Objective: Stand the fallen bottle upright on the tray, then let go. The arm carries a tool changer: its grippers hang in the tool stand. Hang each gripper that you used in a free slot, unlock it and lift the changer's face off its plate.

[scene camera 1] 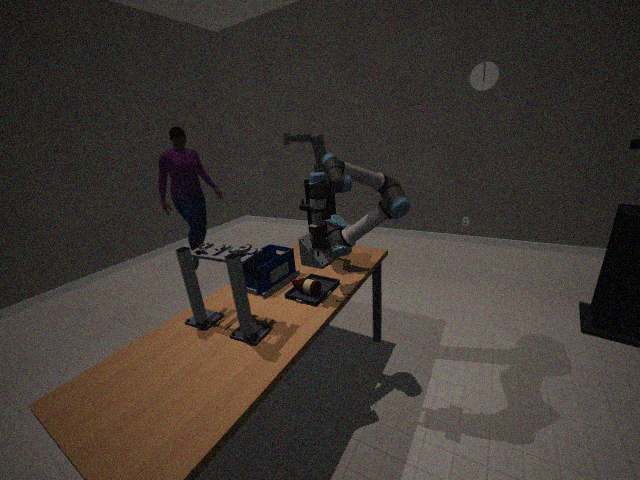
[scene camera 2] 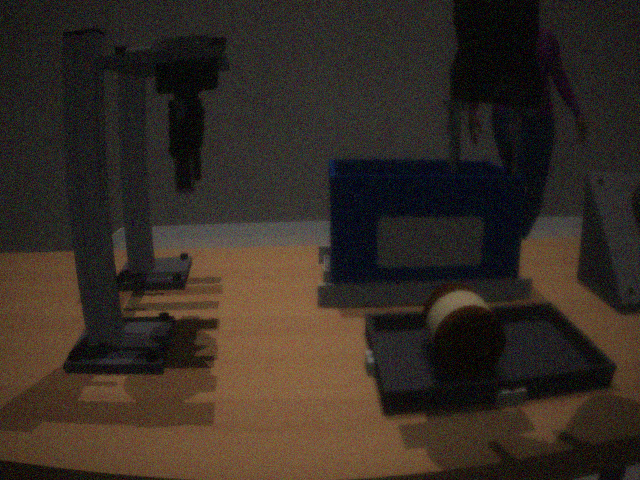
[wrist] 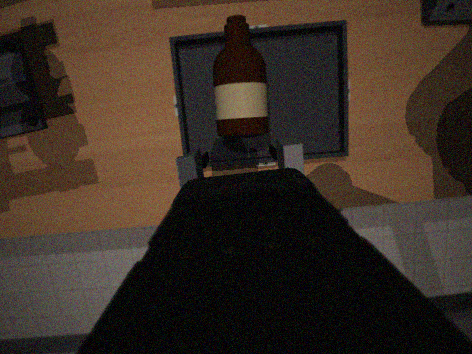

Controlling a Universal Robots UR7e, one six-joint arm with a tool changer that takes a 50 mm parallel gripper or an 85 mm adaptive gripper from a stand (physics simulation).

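Frame: origin at the arm's base, x up, y left, z back, level; millimetres.
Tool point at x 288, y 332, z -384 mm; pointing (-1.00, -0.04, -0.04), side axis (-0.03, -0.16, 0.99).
Note:
A point is followed by its place in that frame.
The brown bottle (scene camera 1: 308,285) {x -56, y 262, z -425 mm} (scene camera 2: 467,335) {x -66, y 293, z -399 mm} (wrist: 241,70) {x -43, y 211, z -398 mm} with a cream label lies on its side on the dark tray (scene camera 1: 325,287) {x -117, y 281, z -313 mm} (scene camera 2: 563,383) {x -109, y 326, z -295 mm} (wrist: 346,90) {x -96, y 223, z -245 mm}. In the wrist view its neck reaches over the tray's far rim and its base faces the fingers. My gripper (scene camera 2: 481,149) (wrist: 241,161) is open and empty, above the tray and apart from the bottle. The tool stand (scene camera 1: 240,294) {x 97, y 271, z -822 mm} (scene camera 2: 90,180) {x 85, y 265, z -795 mm} has two grey posts. A dark, slim gripper (scene camera 2: 186,180) hangs in it, fingers down. The changer's lock is too dark to make out.
A blue crate (scene camera 1: 266,271) {x 12, y 58, z -517 mm} (scene camera 2: 429,193) {x 30, y 48, z -422 mm} stands behind the tray, on a grey base. The robot's grey mounting block (scene camera 2: 607,248) {x -44, y 50, z -140 mm} is to the right in scene camera 2. A person (scene camera 1: 180,178) (scene camera 2: 532,149) in a purple top stands beyond the table (scene camera 1: 170,392) {x -122, y 263, z -1161 mm}.

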